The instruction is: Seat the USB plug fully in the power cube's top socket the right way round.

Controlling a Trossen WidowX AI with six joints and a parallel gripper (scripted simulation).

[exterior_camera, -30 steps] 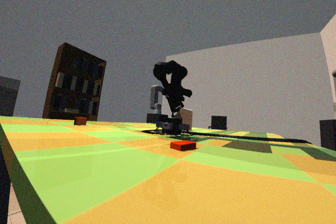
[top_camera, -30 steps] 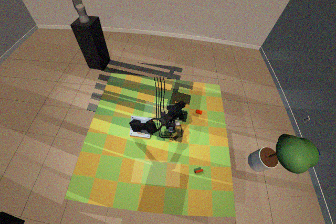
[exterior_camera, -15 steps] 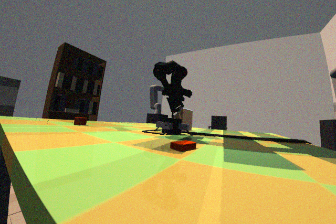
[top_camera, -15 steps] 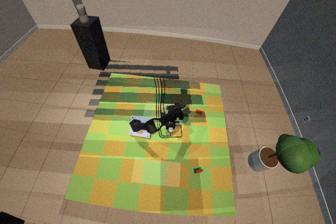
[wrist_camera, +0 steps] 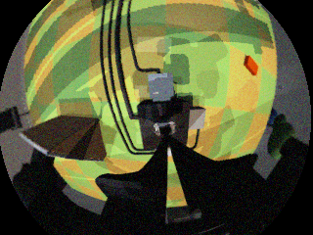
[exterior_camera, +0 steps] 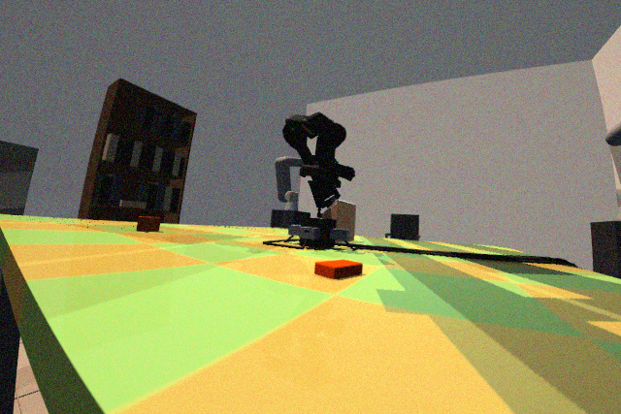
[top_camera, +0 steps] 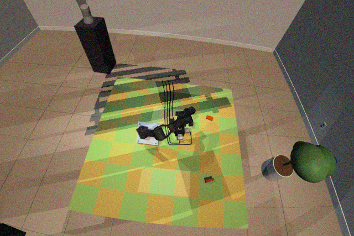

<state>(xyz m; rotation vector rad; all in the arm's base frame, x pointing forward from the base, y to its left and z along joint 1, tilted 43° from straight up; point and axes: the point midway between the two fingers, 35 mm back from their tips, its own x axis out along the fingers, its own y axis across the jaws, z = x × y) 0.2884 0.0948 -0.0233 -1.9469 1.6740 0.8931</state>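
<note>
Right now my gripper tip is 20 mm above the USB plug.
</note>
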